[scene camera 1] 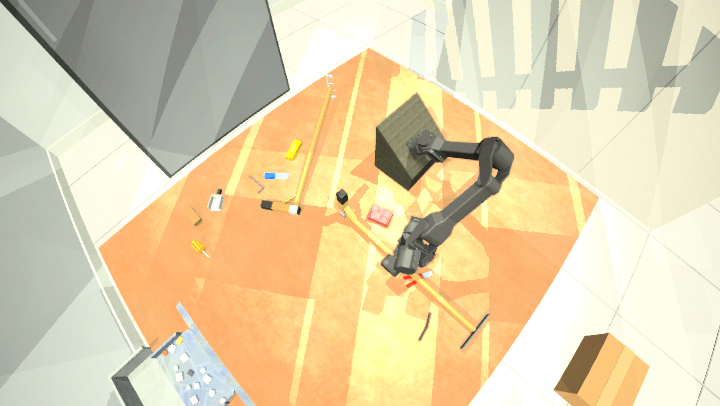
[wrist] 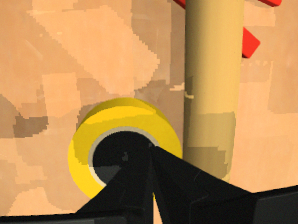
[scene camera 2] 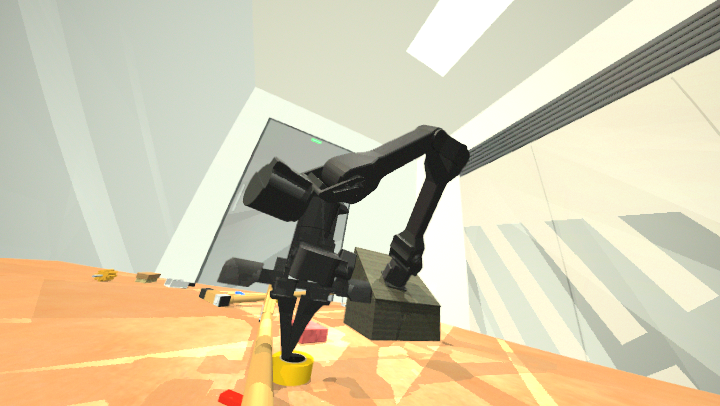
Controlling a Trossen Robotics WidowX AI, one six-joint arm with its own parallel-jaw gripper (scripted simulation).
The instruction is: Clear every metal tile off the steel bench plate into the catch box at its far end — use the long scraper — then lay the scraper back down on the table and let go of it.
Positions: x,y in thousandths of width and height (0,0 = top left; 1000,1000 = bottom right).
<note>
In view: my gripper (scene camera 2: 395,883) and a yellow tape roll (wrist: 367,600).
My gripper also shows in the wrist view (wrist: 502,699).
</note>
